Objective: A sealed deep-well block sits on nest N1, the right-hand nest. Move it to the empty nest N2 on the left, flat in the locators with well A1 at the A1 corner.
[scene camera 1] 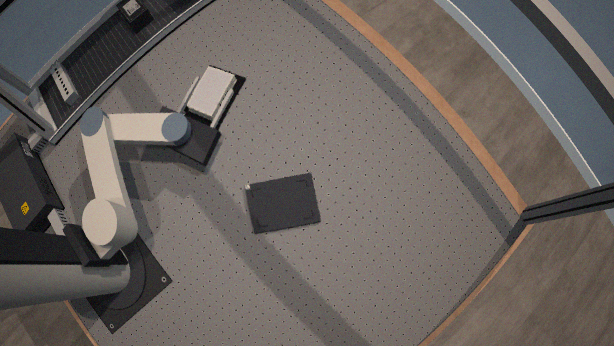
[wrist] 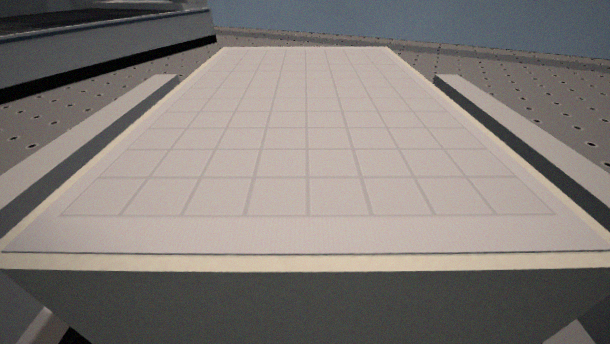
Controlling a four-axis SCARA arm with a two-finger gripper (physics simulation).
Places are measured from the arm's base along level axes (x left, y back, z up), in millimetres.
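Pixels of known places: gripper, fingertip midpoint: (scene camera 1: 214,84) (wrist: 306,98); arm's base at its link origin: (scene camera 1: 112,267).
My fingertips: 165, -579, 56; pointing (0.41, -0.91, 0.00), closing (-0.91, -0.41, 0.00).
Observation:
Ahead of a thing's pixels: the offset from my fingertips to its middle, as dx, dy, dz. "pt": to the spot under its first point. Level surfaces: height alone.
The sealed deep-well block {-10, +21, -8} (scene camera 1: 212,92) (wrist: 307,165) is white, with a grid on its flat top. It appears level, low over the upper-left nest N2 {pt -32, -61, -31} (scene camera 1: 241,81), whose dark edge shows beside it. Whether it rests in the locators is hidden. My gripper (scene camera 1: 214,86) (wrist: 306,98) is shut on the block, with one long pale finger along each long side. Nest N1 {-348, +63, -36} (scene camera 1: 282,202) is a dark empty plate with corner locators and a small pale mark at one corner. The A1 corner of the block and that of N2 cannot be made out.
The arm (scene camera 1: 145,128) reaches in from the left. A dark conveyor-like tray {dz +6} (scene camera 1: 107,52) with a pale slotted block {pt +376, +370, +51} (scene camera 1: 64,84) and a small black device {pt +377, +52, +77} (scene camera 1: 134,12) lies at the upper left. A black box {pt +192, +657, +72} (scene camera 1: 25,185) stands at the left edge.

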